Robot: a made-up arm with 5 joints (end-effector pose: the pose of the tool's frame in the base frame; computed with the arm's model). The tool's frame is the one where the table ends.
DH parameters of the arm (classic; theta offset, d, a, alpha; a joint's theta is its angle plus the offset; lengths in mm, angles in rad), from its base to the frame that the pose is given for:
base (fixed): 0.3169 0 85.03 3.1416
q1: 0.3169 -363.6 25 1.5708
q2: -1.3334 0 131.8 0
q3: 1.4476 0 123.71 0
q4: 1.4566 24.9 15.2 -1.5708
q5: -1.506 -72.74 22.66 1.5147
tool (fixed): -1.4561 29.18 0 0
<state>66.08 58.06 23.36 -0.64 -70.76</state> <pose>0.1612 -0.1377 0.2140 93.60 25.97 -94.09</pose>
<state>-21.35 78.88 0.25 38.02 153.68</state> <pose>0.1576 0.0728 0.1945 85.40 -16.96 -144.08</pose>
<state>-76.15 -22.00 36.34 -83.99 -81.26</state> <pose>0.1115 0.1566 0.5211 108.66 -12.72 105.15</pose>
Working (the frame after each row of the table, in the pose's form):
after base (fixed): 0.0808 0.0265 0.0000 -177.74 -28.40 0.00
after q1: 0.0868 0.0508 0.3636 -75.28 -58.97 58.97
after q2: 0.0822 0.0321 0.4940 -4.30 -90.36 -17.45
after q3: 0.1098 0.1443 0.4499 -88.02 -46.08 74.43
after q4: 0.0891 0.1641 0.4446 130.55 102.28 -23.43
after q5: 0.0854 0.1697 0.5205 -71.87 80.93 -102.80

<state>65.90 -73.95 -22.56 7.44 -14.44</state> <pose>0.0756 0.1403 0.6239 -48.42 -81.26 -37.52</pose>
Working (the frame after each row of the table, in the pose's form):
after base (fixed): 0.0808 0.0265 0.0000 -177.74 -28.40 0.00
after q1: 0.0910 0.0037 0.3636 -79.03 51.22 -51.22
after q2: 0.0442 0.1082 0.4288 82.98 75.30 106.49
after q3: 0.0443 0.1082 0.5525 -113.98 -24.30 -113.96
after q4: 0.0732 0.1045 0.5523 -150.62 97.63 1.22
after q5: 0.0923 0.1163 0.6251 -89.12 -28.09 26.73

